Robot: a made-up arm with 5 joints.
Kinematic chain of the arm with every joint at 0, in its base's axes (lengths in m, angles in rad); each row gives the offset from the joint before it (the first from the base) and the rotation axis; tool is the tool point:
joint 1: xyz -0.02 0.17 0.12 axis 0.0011 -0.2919 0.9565
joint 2: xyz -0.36 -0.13 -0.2 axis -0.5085 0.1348 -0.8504
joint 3: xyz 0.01 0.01 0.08 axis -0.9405 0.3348 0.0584
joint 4: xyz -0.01 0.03 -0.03 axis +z
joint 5: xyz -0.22 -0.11 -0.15 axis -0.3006 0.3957 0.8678
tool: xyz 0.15 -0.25 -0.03
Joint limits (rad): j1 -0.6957..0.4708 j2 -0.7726..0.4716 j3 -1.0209..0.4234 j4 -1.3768..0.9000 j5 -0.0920..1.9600
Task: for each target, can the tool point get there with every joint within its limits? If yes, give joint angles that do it. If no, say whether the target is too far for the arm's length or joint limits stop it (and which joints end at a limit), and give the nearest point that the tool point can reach.
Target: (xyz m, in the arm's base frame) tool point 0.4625 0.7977 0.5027
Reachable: no: joint limits stop it (at a limit: joint 1, joint 2, joint 3, joint 4) | nearest point -0.1844 0.4768 0.0473 | short by 0.854 m
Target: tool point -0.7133 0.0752 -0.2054
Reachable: yes | joints -0.2893 -0.3095 -0.0967 -0.9620 0.1685
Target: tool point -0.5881 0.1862 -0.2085
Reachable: yes | joints -0.4430 0.0810 -0.3237 -0.7622 0.7015
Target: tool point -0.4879 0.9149 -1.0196
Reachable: no: too far | nearest point -0.5003 0.5587 -0.2516 | short by 0.847 m
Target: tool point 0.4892 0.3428 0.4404
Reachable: no: joint limits stop it (at a limit: joint 1, joint 2, joint 3, joint 4) | nearest point -0.1304 0.4053 -0.0051 | short by 0.766 m
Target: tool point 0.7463 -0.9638 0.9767
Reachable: no: too far | nearest point -0.0425 -0.4179 -0.0604 | short by 1.413 m
